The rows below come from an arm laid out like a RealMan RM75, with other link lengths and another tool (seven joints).
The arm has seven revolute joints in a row. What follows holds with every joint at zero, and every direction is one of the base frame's. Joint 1 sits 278.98 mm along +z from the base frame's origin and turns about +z. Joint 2 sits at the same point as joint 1 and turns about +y. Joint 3 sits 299.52 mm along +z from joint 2 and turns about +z. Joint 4 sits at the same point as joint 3 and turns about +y. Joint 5 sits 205.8 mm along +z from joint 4 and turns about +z. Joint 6 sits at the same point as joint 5 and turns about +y. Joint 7 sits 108 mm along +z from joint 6 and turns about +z. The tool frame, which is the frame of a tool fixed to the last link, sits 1 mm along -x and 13 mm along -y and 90 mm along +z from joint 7; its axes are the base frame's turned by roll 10.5, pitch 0 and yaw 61 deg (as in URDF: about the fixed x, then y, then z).
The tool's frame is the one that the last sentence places.
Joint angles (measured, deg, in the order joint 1, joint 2, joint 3, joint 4, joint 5, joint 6, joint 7), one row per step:
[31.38 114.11 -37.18 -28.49 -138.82 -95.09 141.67]
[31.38 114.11 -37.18 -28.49 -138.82 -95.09 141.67]
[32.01 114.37 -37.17 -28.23 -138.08 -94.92 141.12]
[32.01 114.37 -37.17 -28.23 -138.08 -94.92 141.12]
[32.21 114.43 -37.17 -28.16 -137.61 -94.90 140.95]
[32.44 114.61 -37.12 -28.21 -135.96 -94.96 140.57]
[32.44 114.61 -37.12 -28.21 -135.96 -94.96 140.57]
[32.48 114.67 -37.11 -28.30 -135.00 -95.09 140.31]
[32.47 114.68 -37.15 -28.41 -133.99 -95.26 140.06]
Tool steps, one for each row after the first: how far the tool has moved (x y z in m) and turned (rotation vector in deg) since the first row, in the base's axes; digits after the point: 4 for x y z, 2 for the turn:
[0.0000 0.0000 0.0000 0.00 0.00 0.00]
[-0.0062 0.0045 -0.0026 0.42 0.80 0.99]
[-0.0062 0.0045 -0.0026 0.42 0.80 0.99]
[-0.0087 0.0064 -0.0031 0.70 1.22 1.30]
[-0.0152 0.0112 -0.0036 1.80 2.64 1.89]
[-0.0152 0.0112 -0.0036 1.80 2.64 1.89]
[-0.0185 0.0134 -0.0032 2.43 3.44 2.23]
[-0.0214 0.0155 -0.0024 3.06 4.22 2.55]

